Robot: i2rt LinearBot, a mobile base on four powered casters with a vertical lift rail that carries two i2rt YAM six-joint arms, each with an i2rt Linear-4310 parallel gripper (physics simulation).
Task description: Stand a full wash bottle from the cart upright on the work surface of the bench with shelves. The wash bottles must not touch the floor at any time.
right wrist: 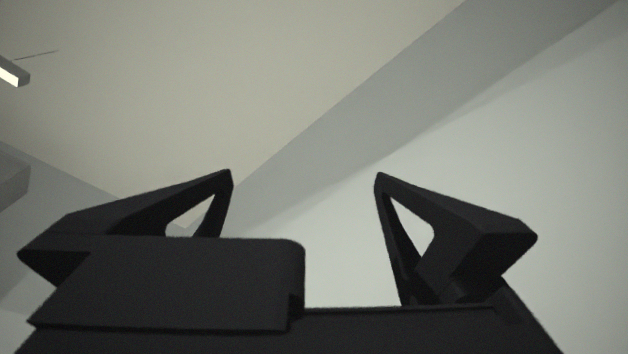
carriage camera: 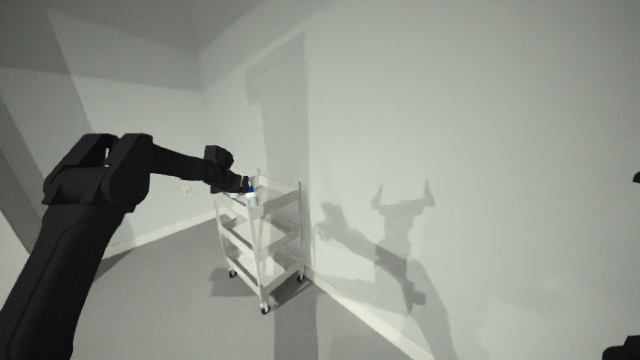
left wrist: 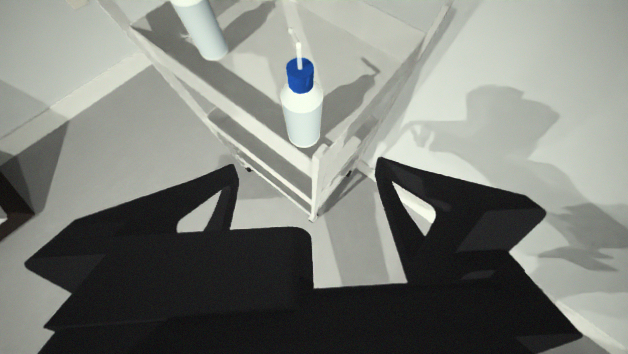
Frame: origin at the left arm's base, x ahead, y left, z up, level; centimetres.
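Seen in the pictures: left gripper, fingertip midpoint: [carriage camera: 237,188] [left wrist: 306,168]; right gripper, fingertip midpoint: [right wrist: 304,178].
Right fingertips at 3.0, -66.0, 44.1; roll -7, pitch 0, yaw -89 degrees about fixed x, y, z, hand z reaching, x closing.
Pixels of each thing's middle, then the offset from my right fingertips to it, as dx, dy, dz.
- wash bottle with a blue cap, body centre: [left wrist: 300,95] [carriage camera: 251,196] +78.2, +66.2, -42.9
- second wash bottle at the middle of its body: [carriage camera: 234,182] +99.6, +84.0, -42.9
A white three-shelf cart [carriage camera: 259,240] [left wrist: 316,180] stands by the wall. On its top shelf a wash bottle with a blue cap [carriage camera: 252,197] [left wrist: 303,115] stands upright at the near corner. A second wash bottle [carriage camera: 234,195] [left wrist: 206,32] stands farther left on the same shelf; its cap is cut off in the left wrist view and hidden by the arm in the carriage view. My left gripper [carriage camera: 246,184] [left wrist: 306,168] is open and empty, above and in front of the blue-capped bottle, not touching it. My right gripper [right wrist: 304,178] is open and empty, pointing at wall and ceiling. The bench does not show.
The wall [carriage camera: 450,125] runs behind and to the right of the cart. A wall outlet [carriage camera: 187,191] is left of the cart. In the left wrist view, a dark base edge [left wrist: 17,215] shows at the far left. A ceiling lamp [right wrist: 15,74] shows in the right wrist view.
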